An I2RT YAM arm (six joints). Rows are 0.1 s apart.
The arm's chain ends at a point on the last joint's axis. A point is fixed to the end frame.
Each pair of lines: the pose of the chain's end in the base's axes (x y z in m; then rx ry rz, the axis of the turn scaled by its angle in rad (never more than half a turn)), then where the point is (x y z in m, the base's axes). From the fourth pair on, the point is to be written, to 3 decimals.
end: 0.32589 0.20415 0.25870 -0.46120 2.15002 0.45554
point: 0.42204 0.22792 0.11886
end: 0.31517 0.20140 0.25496 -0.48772 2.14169 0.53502
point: 0.40786 0.23609 0.11506
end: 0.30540 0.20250 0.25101 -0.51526 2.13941 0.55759
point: 0.39651 0.24051 0.11094
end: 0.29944 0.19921 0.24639 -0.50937 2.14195 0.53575
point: 0.392 0.234 0.106
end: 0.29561 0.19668 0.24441 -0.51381 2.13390 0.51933
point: 0.390 0.230 0.105
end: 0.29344 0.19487 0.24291 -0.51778 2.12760 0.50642
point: 0.389 0.227 0.104
